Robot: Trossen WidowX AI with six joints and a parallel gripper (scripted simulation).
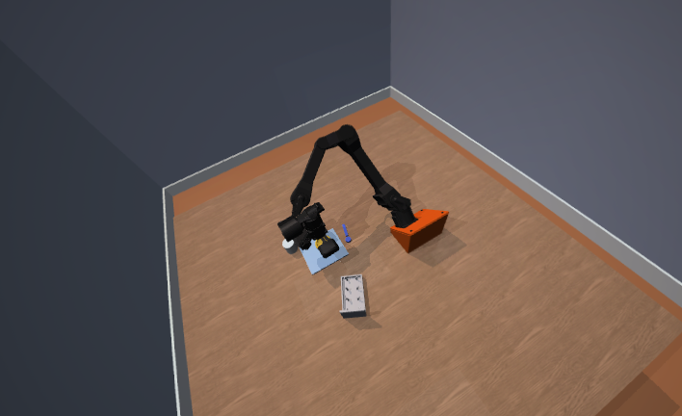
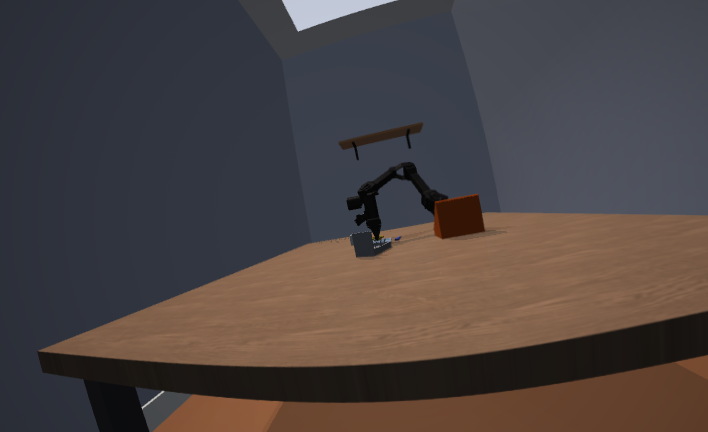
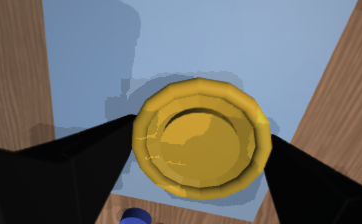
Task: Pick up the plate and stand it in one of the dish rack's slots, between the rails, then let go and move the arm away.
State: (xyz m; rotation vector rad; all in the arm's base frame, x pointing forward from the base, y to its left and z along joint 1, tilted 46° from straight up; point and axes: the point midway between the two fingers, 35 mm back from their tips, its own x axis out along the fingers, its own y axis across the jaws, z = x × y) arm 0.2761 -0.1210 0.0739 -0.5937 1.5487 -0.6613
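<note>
Right now the light blue mat is 10 mm ahead of my gripper tip, 20 mm to the left of it and 10 mm below it. Round my gripper tip: blue spoon 90 mm behind, 10 mm to the left, 10 mm below; yellow plate 10 mm above; white cup 110 mm ahead, 60 mm to the right, 10 mm above.
</note>
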